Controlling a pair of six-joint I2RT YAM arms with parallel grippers.
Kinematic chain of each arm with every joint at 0, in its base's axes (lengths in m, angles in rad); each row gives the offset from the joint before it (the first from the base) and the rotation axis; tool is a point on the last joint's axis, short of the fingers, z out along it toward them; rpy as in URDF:
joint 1: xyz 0 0 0.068 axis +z
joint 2: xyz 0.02 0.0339 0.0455 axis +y
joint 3: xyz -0.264 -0.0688 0 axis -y
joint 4: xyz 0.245 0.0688 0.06 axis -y
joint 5: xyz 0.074 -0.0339 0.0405 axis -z
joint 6: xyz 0.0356 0 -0.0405 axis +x
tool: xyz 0 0 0 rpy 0 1.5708 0
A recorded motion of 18 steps. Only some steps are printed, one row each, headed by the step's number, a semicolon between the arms.
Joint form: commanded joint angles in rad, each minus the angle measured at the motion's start. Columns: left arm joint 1, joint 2, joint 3, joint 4, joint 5, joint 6; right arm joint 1, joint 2, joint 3, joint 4, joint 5, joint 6.
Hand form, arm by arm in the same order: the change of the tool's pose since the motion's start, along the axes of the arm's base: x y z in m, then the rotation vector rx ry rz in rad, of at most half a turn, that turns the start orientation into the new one. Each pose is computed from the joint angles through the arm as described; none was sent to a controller.
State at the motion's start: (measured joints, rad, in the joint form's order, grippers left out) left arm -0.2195 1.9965 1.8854 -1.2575 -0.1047 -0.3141; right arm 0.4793 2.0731 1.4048 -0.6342 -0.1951 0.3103
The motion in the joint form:
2: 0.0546 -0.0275 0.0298 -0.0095 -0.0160 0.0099; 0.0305 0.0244 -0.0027 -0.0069 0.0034 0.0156
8: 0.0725 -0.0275 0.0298 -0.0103 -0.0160 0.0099; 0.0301 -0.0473 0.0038 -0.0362 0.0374 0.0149
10: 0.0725 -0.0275 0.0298 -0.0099 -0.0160 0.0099; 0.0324 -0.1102 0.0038 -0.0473 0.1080 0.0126
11: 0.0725 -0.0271 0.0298 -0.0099 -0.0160 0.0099; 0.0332 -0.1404 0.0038 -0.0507 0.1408 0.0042
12: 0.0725 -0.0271 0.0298 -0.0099 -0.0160 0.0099; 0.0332 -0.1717 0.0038 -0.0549 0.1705 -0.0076
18: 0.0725 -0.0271 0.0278 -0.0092 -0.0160 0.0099; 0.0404 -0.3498 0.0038 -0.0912 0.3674 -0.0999
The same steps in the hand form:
2: 0.0003 0.0227 0.0184 0.0086 -0.0492 0.0486; -0.0068 0.0102 -0.0103 -0.0171 0.0328 0.0148
8: 0.0012 0.0298 0.0184 0.0091 -0.0484 0.0665; -0.0092 0.0074 0.0178 -0.0223 -0.0260 0.0058
10: 0.0013 0.0298 0.0184 0.0091 -0.0488 0.0665; -0.0121 0.0039 0.0410 -0.0566 -0.1043 -0.0116
11: 0.0013 0.0298 0.0183 0.0091 -0.0484 0.0665; -0.0138 0.0020 0.0521 -0.0725 -0.1447 -0.0145
12: 0.0013 0.0298 0.0183 0.0091 -0.0484 0.0665; -0.0158 -0.0004 0.0636 -0.0865 -0.1845 -0.0148
18: 0.0013 0.0298 0.0177 0.0094 -0.0471 0.0665; -0.0351 -0.0162 0.1264 -0.2074 -0.4097 -0.0107

